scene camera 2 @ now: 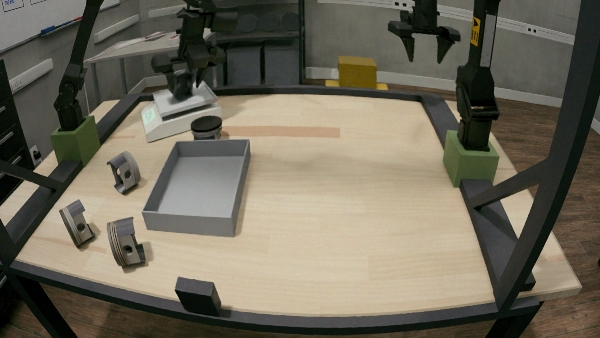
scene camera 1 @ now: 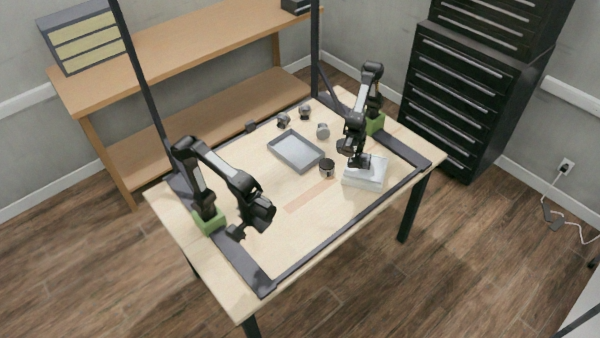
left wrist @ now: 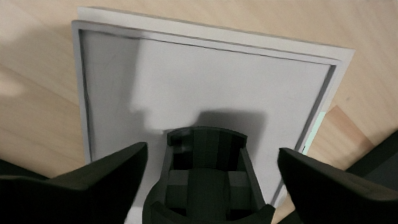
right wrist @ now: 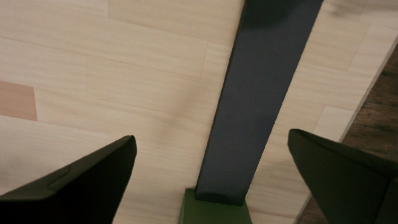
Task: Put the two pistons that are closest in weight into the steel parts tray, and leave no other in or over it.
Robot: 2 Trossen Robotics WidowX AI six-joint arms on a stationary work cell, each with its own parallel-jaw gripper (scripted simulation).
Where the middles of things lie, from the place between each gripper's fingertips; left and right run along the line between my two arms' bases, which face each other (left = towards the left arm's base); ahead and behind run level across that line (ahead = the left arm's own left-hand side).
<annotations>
Right now the grey pan (scene camera 2: 166, 101) is 70 mm below my left hand, 30 mm to the left of it and 30 mm ahead of it. Also, from my left hand: white scale (scene camera 2: 155, 127) (90 mm below, 30 mm to the left, 20 mm ahead); steel parts tray (scene camera 2: 199, 178) (280 mm behind, 120 mm to the right, 110 mm below).
Now: the steel parts tray 34 cm behind my right hand, 45 cm to the left of it and 19 cm below it. From my right hand the other things lie so: white scale 3 cm behind, 61 cm to the left, 16 cm below; grey pan 3 cm behind, 60 cm to the left, 14 cm below.
</annotations>
